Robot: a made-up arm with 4 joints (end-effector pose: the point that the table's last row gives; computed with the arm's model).
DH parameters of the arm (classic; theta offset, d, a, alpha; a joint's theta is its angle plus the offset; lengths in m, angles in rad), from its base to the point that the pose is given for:
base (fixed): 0 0.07 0 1.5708
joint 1: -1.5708 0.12 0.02 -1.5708
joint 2: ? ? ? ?
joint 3: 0 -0.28 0.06 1.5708
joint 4: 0 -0.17 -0.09 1.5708
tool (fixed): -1.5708 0.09 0 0
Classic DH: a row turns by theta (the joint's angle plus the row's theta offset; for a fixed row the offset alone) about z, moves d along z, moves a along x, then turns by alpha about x.
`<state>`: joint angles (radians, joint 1 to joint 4).
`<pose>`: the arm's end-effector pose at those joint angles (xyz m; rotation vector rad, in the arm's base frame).
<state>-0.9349 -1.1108 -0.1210 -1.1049</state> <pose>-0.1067 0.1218 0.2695 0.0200 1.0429 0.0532</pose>
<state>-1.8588 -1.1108 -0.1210 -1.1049</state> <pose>0.0949 0.1218 0.2754 0.0470 1.9665 0.0438</pose>
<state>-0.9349 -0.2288 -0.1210 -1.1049</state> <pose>0.0280 -0.0070 0.3690 0.8598 0.9488 -0.3194</pose>
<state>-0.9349 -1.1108 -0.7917 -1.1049</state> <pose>-0.1997 0.1742 0.2175 0.1695 1.6324 0.3495</pose>
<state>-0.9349 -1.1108 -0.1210 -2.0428</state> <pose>-0.1999 0.0851 0.2130 0.8684 0.9891 -0.4392</pose>
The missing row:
joint 2: 1.5708 -0.4 0.1 1.5708
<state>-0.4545 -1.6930 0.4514 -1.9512</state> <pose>-0.2507 0.0376 0.1098 0.2704 0.0132 0.0521</pose>
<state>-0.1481 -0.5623 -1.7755 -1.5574</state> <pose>-0.4001 0.2127 0.1260 0.7933 1.7287 0.8597</pose>
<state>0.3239 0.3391 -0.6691 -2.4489</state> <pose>-0.3623 0.0759 0.1716 2.4789 0.7093 0.8613</pose>
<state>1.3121 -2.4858 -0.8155 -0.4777</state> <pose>0.3094 -0.0698 -0.2589 -1.4538 0.0282 -1.0173</pose>
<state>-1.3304 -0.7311 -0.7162 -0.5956</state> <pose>0.0404 0.2040 0.3158 0.2793 1.7293 0.5940</pose>
